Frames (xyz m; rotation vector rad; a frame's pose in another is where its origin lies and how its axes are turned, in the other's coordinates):
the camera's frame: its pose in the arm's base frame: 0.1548 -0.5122 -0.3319 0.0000 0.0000 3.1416
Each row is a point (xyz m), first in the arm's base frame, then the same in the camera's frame.
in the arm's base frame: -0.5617 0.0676 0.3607
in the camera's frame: 0.7165 -0.5798 0.6926
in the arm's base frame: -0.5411 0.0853 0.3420
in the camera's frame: 0.6959 -0.5975 0.6739
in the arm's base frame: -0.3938 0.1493 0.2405
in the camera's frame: 0.5486 -0.6615 0.5724
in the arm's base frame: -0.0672 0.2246 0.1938
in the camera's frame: 0.2220 -0.7368 0.5257
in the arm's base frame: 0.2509 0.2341 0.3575
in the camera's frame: -0.0961 -0.7463 0.6894
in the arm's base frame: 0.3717 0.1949 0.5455
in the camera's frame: -0.2169 -0.7071 0.8774
